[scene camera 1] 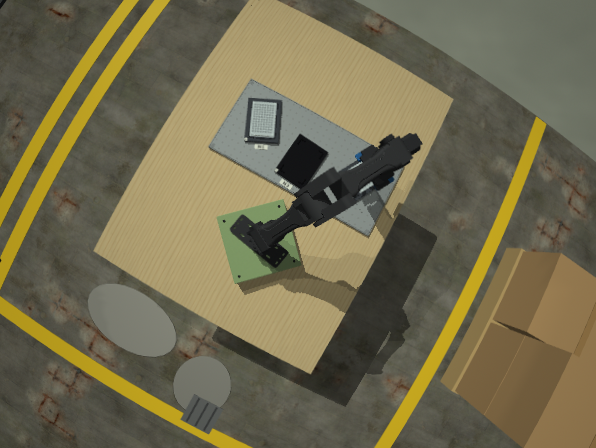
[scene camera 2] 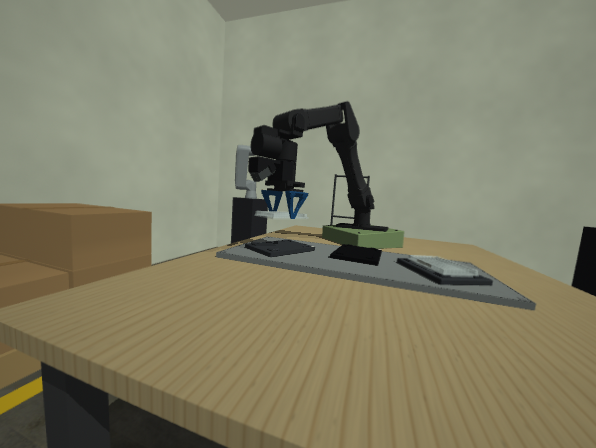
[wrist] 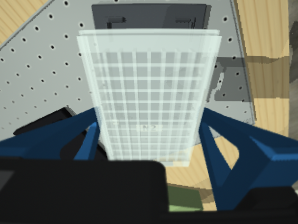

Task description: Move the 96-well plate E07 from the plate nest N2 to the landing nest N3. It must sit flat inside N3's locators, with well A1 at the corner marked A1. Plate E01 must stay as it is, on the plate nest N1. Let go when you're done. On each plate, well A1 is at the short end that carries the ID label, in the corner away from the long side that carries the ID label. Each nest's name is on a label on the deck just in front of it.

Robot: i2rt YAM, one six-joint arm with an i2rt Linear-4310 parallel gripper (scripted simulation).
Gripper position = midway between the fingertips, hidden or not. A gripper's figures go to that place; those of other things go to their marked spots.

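My gripper (scene camera 2: 282, 217) is 67 cm from the lens, and there's a black nest N2 (scene camera 2: 286, 247) that's 66 cm from the lens.
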